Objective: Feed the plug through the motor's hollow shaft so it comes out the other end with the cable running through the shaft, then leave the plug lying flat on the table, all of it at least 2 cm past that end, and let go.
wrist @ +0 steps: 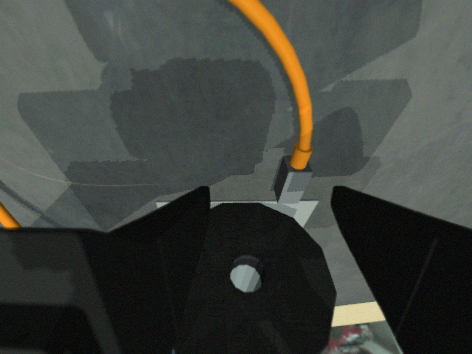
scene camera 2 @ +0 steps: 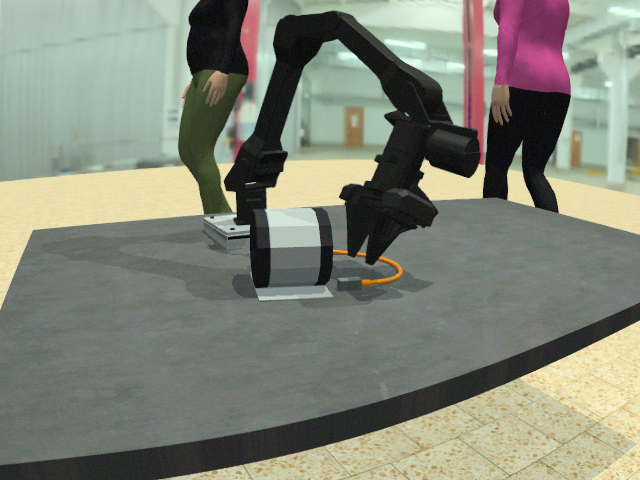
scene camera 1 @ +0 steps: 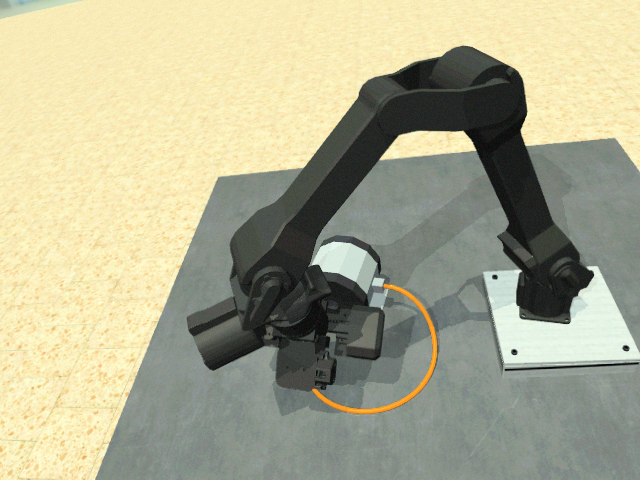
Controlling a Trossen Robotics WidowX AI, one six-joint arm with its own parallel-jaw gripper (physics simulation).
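Places are measured from the arm's base along level axes (x up, y ahead, z left), in millimetres.
Where they show: gripper, between the fingertips: (wrist: 270,195) (scene camera 2: 359,260); arm's base, origin of its link: (scene camera 1: 543,304).
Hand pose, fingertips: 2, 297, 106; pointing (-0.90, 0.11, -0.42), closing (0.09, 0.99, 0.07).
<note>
Things, the pixels of their top centre, and the offset from my fingertips, as dx, dy, dz. Level surfaces: height alone.
- motor, centre of its top: (scene camera 2: 288,209) (scene camera 1: 337,257) +69, -13, -95
- pale base plate, centre of its top: (scene camera 2: 288,283) -31, -10, -95
- small grey plug, centre of its top: (wrist: 293,189) (scene camera 2: 349,279) -19, +21, -20
- dark grey table, height of its surface: dx -33
The motor (scene camera 1: 345,260) (scene camera 2: 295,248) (wrist: 265,320) is a light drum with dark end faces, lying on its side on a pale base plate (scene camera 2: 294,293). The round bore of its hollow shaft (wrist: 245,278) shows in the dark end face in the wrist view, with no cable in it. The small grey plug (scene camera 2: 349,283) (wrist: 294,186) lies on the table beside that end, low by the base plate. The orange cable (scene camera 1: 435,343) (scene camera 2: 399,269) (wrist: 298,82) curves from the plug round to the motor's side. My gripper (scene camera 2: 361,259) (wrist: 270,195) is open and empty above the plug; its fingertips are hidden in scene camera 1.
The arm's base stands on a silver plate (scene camera 1: 568,343) (scene camera 2: 214,222) beyond the cable loop. The dark grey table (scene camera 1: 516,428) (scene camera 2: 180,372) ends in a curved edge in scene camera 2. Two human figures (scene camera 2: 214,103) (scene camera 2: 532,103) stand behind the table.
</note>
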